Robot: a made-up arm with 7 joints.
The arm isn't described. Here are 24 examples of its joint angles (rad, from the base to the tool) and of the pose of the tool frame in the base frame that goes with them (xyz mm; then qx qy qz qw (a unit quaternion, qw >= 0)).
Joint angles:
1: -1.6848 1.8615 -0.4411 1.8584 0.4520 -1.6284 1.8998
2: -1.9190 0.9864 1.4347 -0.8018 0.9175 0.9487 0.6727
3: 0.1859 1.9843 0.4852 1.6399 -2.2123 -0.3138 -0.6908
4: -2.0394 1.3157 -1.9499 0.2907 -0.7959 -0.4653 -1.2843
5: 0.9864 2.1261 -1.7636 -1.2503 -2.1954 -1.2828 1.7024
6: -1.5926 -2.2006 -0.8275 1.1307 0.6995 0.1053 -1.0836
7: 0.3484 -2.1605 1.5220 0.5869 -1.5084 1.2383 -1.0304
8: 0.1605 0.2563 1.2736 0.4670 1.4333 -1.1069 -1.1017
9: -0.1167 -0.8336 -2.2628 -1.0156 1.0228 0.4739 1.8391
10: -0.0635 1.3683 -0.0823 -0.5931 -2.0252 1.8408 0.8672
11: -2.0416 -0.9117 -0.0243 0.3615 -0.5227 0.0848 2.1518
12: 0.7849 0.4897 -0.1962 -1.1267 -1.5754 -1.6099 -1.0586
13: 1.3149 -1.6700 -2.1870 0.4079 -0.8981 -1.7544 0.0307
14: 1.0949 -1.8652 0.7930 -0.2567 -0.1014 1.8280 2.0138
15: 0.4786 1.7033 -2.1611 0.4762 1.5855 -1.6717 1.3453
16: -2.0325 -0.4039 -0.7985 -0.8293 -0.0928 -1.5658 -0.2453
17: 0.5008 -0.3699 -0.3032 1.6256 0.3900 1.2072 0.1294
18: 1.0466 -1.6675 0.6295 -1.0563 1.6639 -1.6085 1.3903
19: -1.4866 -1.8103 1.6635 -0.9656 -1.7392 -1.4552 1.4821
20: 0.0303 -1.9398 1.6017 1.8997 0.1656 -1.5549 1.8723
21: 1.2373 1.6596 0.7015 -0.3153 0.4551 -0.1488 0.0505
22: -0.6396 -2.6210 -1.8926 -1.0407 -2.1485 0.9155 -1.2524
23: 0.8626 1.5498 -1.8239 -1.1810 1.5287 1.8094 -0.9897
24: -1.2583 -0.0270 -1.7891 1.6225 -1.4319 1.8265 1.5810
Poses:
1: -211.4 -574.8 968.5 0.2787 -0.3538 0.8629 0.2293
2: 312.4 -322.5 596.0 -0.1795 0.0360 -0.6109 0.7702
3: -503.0 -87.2 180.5 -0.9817 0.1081 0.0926 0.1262
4: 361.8 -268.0 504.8 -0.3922 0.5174 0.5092 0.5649
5: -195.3 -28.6 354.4 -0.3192 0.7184 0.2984 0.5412
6: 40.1 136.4 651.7 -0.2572 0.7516 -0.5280 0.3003
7: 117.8 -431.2 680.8 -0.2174 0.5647 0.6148 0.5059
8: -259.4 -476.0 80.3 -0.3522 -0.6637 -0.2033 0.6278
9: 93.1 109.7 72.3 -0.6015 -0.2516 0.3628 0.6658
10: -1055.3 -329.6 -60.1 -0.1372 -0.9663 0.0843 0.2010
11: -409.9 806.4 80.9 -0.0806 0.2829 0.8529 0.4314
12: -318.0 31.9 -54.3 -0.5396 0.2035 0.6793 0.4538
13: -215.5 -298.1 1.8 0.4632 0.6765 0.5692 0.0619
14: -754.5 -564.5 485.2 0.2763 -0.3257 -0.9031 0.0448
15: -831.1 -589.0 910.5 0.1818 -0.0491 -0.8497 0.4925
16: -231.8 -258.5 -266.1 0.7325 0.2106 -0.3093 0.5687
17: 19.6 -855.1 44.3 0.4512 -0.6313 0.4258 0.4654
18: -394.4 -761.1 1023.7 -0.0656 -0.4014 -0.6055 0.6841
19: 44.2 -165.7 216.7 0.0321 0.9470 -0.2698 0.1715
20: 177.3 -446.2 1062.5 0.4836 -0.0646 0.8402 0.2367
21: -870.3 293.6 289.2 -0.4773 -0.6589 -0.0006 0.5815
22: 573.9 -28.4 548.4 -0.6827 0.5577 -0.4698 0.0473
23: -627.0 -264.8 667.6 -0.1573 -0.7715 0.5368 0.3031
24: 513.7 -175.2 -58.6 0.9041 0.1917 0.2914 0.2468
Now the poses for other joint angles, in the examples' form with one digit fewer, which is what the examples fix.
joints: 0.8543 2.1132 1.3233 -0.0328 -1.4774 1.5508 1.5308
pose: -1196 -142 595 -0.176 -0.718 0.595 0.317
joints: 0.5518 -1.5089 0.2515 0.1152 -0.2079 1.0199 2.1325
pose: 72 -1013 771 -0.041 -0.168 -0.648 0.742
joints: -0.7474 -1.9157 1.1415 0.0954 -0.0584 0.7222 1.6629
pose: 806 -466 646 0.605 -0.015 0.071 0.793
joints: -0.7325 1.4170 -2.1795 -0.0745 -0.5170 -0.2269 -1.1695
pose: -127 -759 524 0.272 0.644 -0.038 0.714
